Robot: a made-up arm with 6 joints. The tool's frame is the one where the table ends. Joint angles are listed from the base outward.
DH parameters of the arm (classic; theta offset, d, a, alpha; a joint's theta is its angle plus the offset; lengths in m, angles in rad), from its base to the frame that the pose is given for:
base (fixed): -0.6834 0 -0.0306 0
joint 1: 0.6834 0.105 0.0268 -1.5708
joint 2: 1.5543 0 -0.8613 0
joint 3: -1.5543 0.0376 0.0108 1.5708
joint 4: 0 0.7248 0.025 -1.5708
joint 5: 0 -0.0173 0.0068 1.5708
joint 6: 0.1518 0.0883 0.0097 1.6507
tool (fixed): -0.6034 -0.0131 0 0
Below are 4 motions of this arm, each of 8 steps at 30 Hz.
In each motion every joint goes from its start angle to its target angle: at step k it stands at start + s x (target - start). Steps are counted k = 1, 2, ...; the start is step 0. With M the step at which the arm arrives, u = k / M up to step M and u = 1 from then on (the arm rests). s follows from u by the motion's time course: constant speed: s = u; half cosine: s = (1 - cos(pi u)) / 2; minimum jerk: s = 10 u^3 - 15 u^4 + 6 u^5.
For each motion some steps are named. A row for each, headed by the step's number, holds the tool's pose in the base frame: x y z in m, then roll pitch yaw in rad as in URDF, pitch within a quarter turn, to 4 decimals.
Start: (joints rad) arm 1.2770 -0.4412 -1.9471 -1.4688 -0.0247 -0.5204
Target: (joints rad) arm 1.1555 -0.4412 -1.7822 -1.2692 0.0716 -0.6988
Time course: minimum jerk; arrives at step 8
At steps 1, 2, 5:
1: -0.2848 -0.8603 0.2896 -2.2399 -0.2844 0.2526
2: -0.2959 -0.8661 0.2983 -2.2573 -0.2827 0.2513
5: -0.3778 -0.9000 0.3651 -2.3850 -0.2595 0.2439

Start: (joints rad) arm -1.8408 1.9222 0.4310 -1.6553 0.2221 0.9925
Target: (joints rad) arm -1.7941 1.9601 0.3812 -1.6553 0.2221 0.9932
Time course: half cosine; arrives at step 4
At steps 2, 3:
2: -0.3738 -1.3479 -0.7655 -0.9971 0.1036 1.5590
3: -0.3508 -1.3519 -0.7739 -0.9963 0.1078 1.5754

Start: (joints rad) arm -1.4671 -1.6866 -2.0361 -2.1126 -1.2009 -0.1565
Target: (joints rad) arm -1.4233 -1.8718 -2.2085 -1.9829 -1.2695 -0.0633
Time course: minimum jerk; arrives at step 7
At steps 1, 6, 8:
1: 0.0161 0.4513 -0.6733 -1.0000 0.2578 -2.3210
6: 0.0366 0.2266 -0.6423 -0.7358 0.1980 -2.3173
8: 0.0373 0.2217 -0.6406 -0.7291 0.1969 -2.3166

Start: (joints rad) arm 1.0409 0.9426 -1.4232 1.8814 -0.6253 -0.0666
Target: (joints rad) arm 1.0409 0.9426 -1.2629 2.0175 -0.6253 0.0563
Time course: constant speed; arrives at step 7
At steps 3, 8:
3: 0.1627 0.3856 1.3687 1.1954 0.1888 3.1076
8: 0.1986 0.4463 1.3932 1.2595 0.1877 -3.0319

